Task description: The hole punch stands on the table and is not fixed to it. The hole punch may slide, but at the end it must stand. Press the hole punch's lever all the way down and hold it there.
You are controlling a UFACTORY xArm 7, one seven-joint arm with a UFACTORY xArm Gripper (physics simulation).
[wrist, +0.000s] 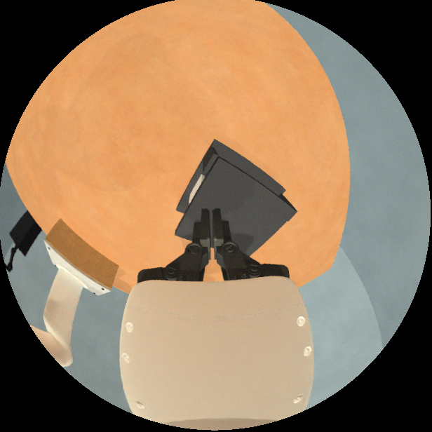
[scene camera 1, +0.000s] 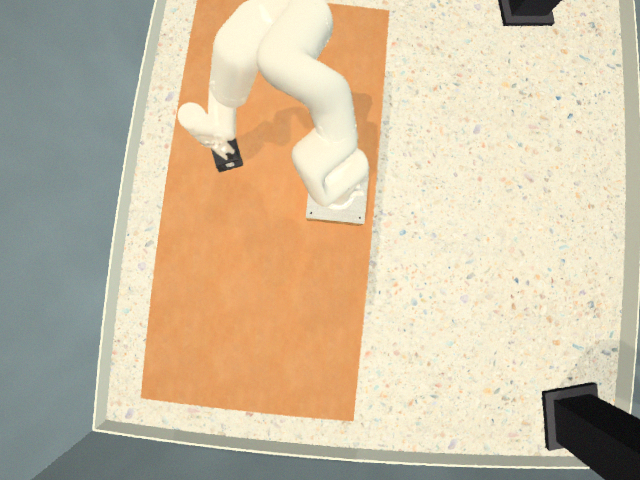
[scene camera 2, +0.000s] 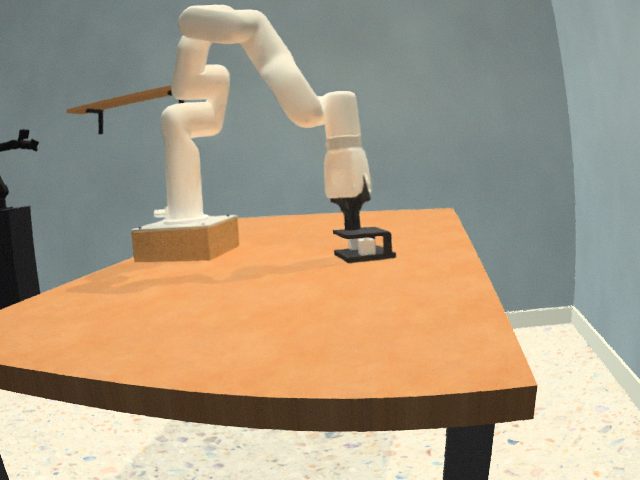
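Pixels of known places: gripper, fingertip midpoint: (scene camera 1: 227,156) (scene camera 2: 353,229); arm's base, link origin: (scene camera 2: 186,221).
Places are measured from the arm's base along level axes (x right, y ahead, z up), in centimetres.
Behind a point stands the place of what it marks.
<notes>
The black hole punch (scene camera 1: 236,156) @[y 37.8, x 19.2, z -2.7 cm] (scene camera 2: 387,243) @[y 47.6, x 27.5, z -5.1 cm] (wrist: 250,170) stands upright on the orange table. Its flat lever (scene camera 2: 366,231) @[y 43.7, x 24.4, z -2.7 cm] (wrist: 250,200) lies about level above the base, with a visible gap between them. White blocks (scene camera 2: 366,246) @[y 43.2, x 27.7, z -5.4 cm] show in that gap. My gripper (scene camera 1: 226,154) @[y 41.2, x 19.7, z -2.7 cm] (scene camera 2: 352,227) @[y 41.2, x 19.7, z -2.7 cm] (wrist: 211,219) is shut and empty and points down over the lever. In the wrist view its fingertips overlap the lever near one edge. In the second scene view they reach the lever's top; whether they press on it is hard to tell.
The arm's base stands on a wooden block (scene camera 2: 180,245) @[y 0.8, x 12.3, z -4.5 cm] (wrist: 82,247) on the table (scene camera 1: 253,310) @[y 37.6, x -42.3, z -8.3 cm] (scene camera 2: 310,330) @[y 31.6, x 75.0, z -8.3 cm] (wrist: 125,110). A wall shelf (scene camera 2: 124,99) is behind the arm. Black posts (scene camera 1: 584,418) stand beyond the table.
</notes>
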